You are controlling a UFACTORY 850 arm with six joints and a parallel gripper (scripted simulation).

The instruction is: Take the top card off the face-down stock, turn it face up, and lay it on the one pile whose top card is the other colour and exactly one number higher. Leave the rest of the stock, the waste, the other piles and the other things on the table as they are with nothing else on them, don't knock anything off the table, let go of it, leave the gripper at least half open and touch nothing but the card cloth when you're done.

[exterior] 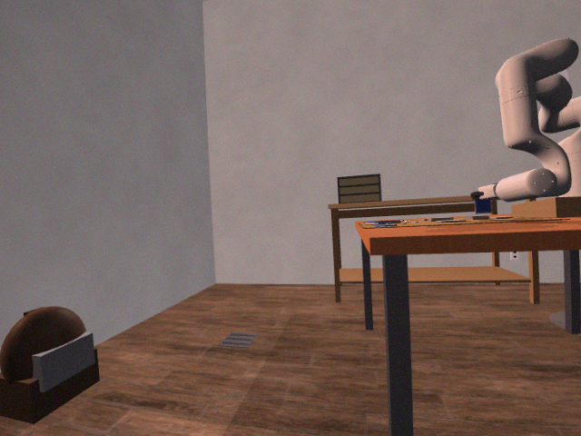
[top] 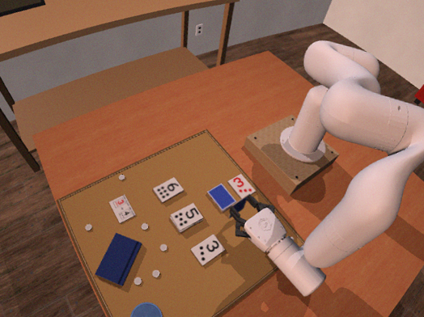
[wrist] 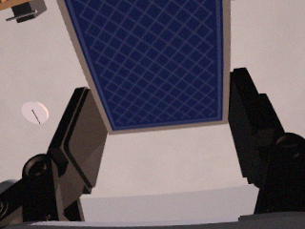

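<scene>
Now: the red 3 card 10 cm behind my hand, 9 cm below it and 7 cm to the right of it. The rest, counted from my hand: red 5 card: 3 cm below, 1 cm to the right; black 5 card: 13 cm ahead, 11 cm to the right, 8 cm below; black 3 card: 15 cm ahead, 9 cm below, 1 cm to the left.
</scene>
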